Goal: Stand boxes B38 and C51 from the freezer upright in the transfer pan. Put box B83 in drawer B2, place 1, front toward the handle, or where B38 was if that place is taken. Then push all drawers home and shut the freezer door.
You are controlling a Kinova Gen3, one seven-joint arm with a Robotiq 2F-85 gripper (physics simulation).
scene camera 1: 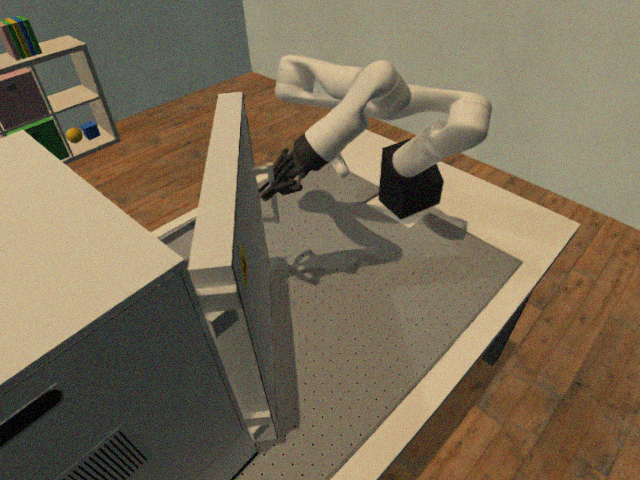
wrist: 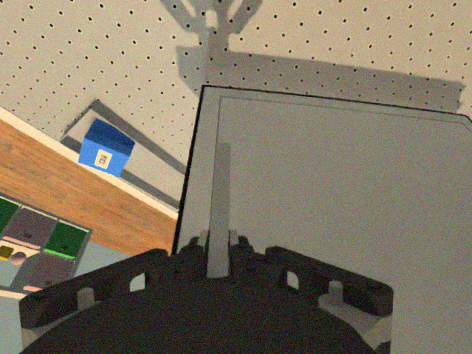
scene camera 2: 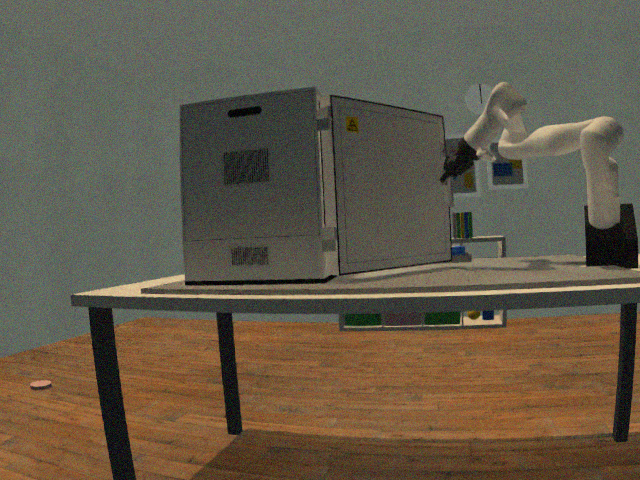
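Note:
The freezer stands with its door open at an angle; the door hides its front and drawers from the scene cameras. My gripper is shut on the upright handle bar near the door's free edge. In the wrist view, a blue box, whose small label seems to read B83, stands in a shallow grey-walled pan left of the door. This blue box also shows in scene camera 2. B38 and C51 do not show.
The perforated mat lies on the white table. The robot's black base stands opposite the door. The pan is close to the table edge. A shelf stands beyond the table.

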